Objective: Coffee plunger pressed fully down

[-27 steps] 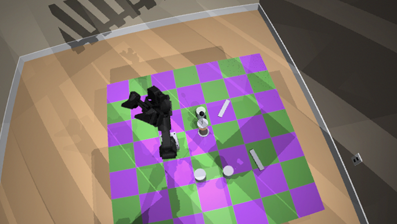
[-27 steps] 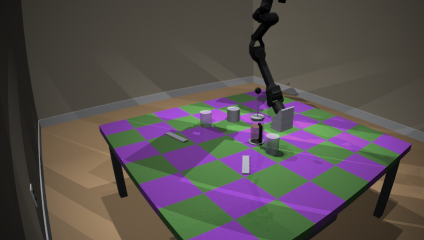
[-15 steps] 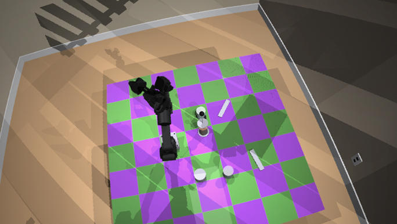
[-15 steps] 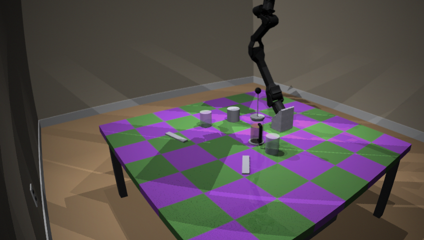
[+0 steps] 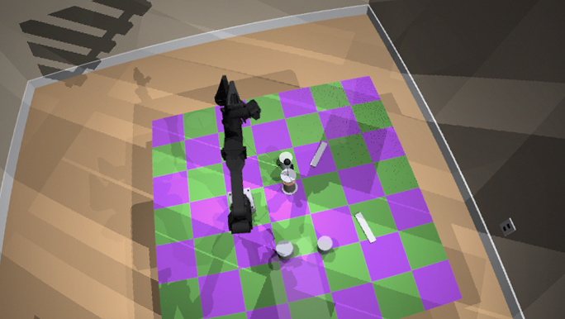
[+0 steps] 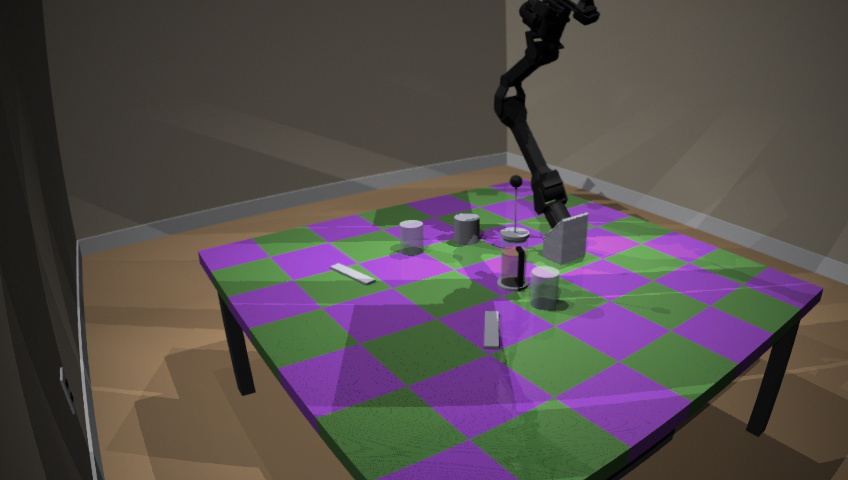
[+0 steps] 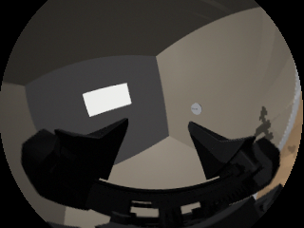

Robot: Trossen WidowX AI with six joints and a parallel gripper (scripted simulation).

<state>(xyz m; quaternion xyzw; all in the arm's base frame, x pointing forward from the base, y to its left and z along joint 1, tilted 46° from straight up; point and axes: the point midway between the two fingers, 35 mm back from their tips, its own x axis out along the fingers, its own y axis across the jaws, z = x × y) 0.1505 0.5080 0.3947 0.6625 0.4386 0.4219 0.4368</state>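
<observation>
My gripper tip is now 64 cm above the coffee press, 15 cm short of it and 5 cm to the left of it.
</observation>
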